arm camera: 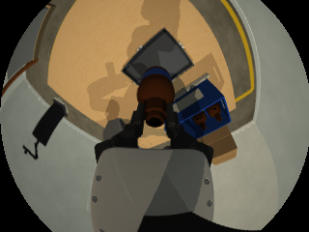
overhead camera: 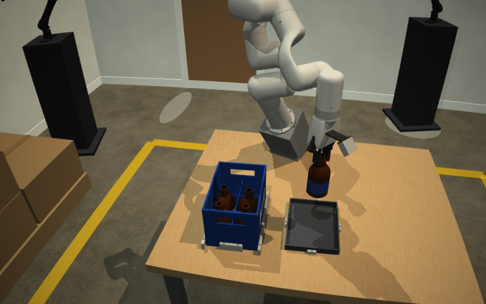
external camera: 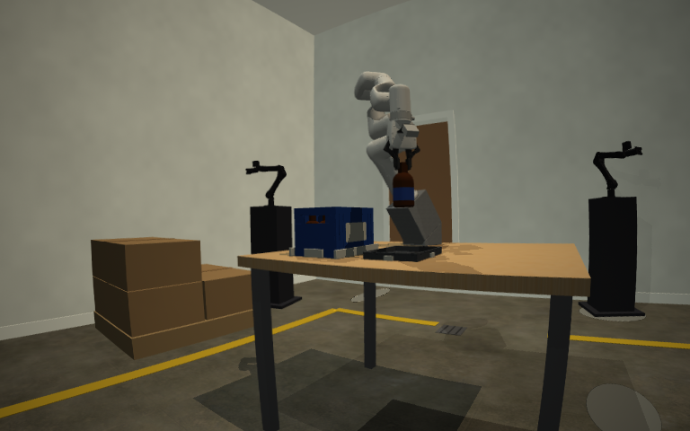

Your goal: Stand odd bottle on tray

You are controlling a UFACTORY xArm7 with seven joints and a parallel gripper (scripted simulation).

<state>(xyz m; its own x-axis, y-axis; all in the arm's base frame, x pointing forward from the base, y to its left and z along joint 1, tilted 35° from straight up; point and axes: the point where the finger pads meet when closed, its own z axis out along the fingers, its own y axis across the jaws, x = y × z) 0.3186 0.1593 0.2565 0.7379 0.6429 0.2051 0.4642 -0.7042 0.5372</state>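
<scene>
My hand is 70 mm above the brown bottle. Also, from my hand: glass bottle: 320 mm to the right, 230 mm below, 70 mm behind; dark tray: 310 mm below; blue crate: 270 mm to the right, 240 mm below, 60 mm behind.
</scene>
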